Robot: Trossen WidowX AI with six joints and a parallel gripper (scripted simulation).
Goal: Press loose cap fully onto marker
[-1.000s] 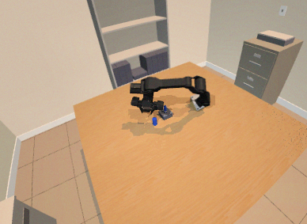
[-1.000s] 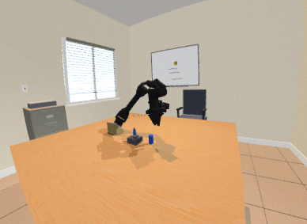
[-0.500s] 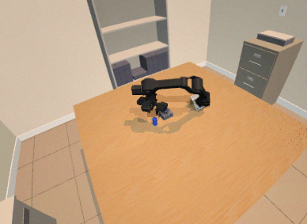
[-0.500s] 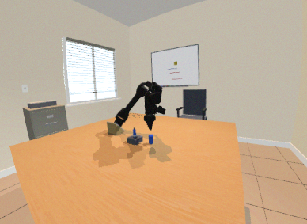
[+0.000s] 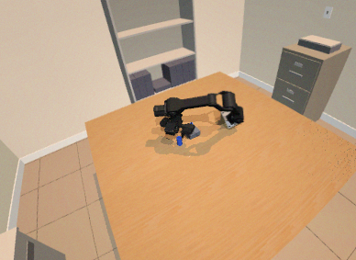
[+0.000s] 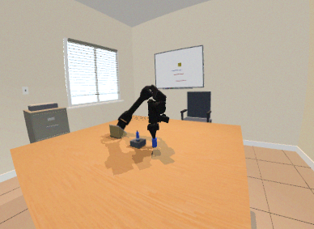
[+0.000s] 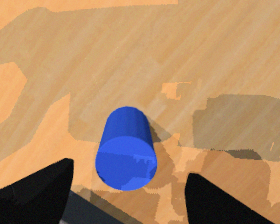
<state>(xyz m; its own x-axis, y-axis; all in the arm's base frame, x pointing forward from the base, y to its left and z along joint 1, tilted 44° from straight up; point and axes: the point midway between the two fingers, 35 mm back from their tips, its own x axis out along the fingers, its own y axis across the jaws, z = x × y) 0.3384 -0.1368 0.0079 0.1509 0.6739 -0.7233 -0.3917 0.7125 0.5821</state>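
Now: the blue cap 3 cm below my gripper tip. The rest, counted from my gripper tip: holder block: 11 cm behind, 4 cm below, 1 cm to the right.
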